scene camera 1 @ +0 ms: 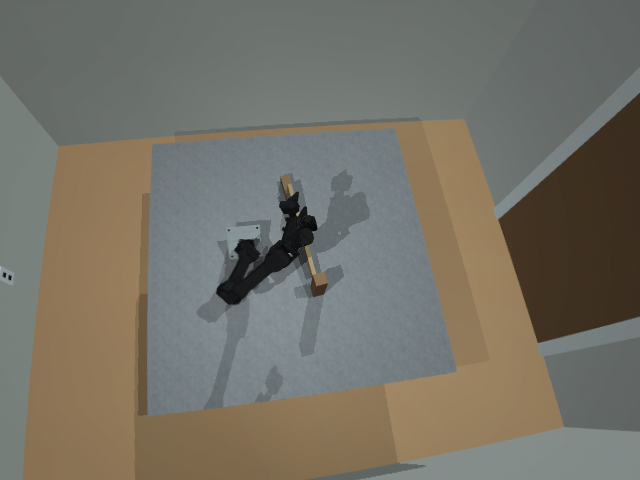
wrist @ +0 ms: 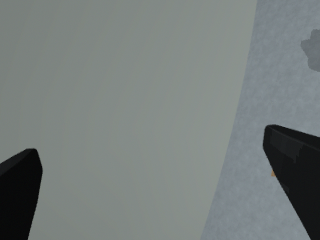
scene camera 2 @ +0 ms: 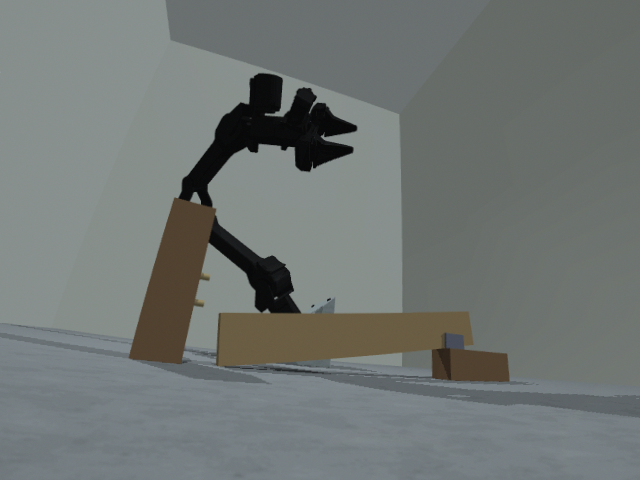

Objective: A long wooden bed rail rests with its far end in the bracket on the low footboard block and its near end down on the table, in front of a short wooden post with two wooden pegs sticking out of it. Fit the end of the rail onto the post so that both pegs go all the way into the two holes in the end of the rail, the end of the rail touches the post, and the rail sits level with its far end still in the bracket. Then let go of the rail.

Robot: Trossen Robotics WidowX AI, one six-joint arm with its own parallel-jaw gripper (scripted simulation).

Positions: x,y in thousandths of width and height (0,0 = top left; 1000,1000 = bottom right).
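The gripper is visible in scene camera 1 (471,416). The gripper is also seen in scene camera 2 (555,289), and the gripper appears in the wrist view (480,623).
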